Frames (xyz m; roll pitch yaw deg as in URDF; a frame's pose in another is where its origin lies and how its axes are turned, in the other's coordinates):
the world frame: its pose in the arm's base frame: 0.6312 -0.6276 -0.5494 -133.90 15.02 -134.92
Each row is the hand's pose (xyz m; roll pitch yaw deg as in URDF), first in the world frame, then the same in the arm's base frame.
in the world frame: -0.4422 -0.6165 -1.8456 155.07 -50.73 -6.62
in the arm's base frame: -0.0217 -0.0044 1.2303 43.39 39.10 -83.29
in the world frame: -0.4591 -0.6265 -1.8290 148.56 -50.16 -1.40
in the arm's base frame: 0.0040 -0.0054 1.2305 39.46 42.01 -85.52
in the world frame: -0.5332 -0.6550 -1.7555 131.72 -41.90 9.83
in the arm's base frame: 0.1116 -0.0004 1.2203 20.54 46.53 -100.07
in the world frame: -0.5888 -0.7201 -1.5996 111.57 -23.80 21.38
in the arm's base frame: 0.2723 -0.0624 1.1756 -15.16 46.32 -129.98
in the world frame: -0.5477 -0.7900 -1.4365 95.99 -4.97 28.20
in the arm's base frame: 0.3732 -0.1962 1.1044 -45.59 37.82 -154.44
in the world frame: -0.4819 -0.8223 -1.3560 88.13 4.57 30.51
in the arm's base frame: 0.3913 -0.2920 1.0559 -58.61 31.43 -163.51
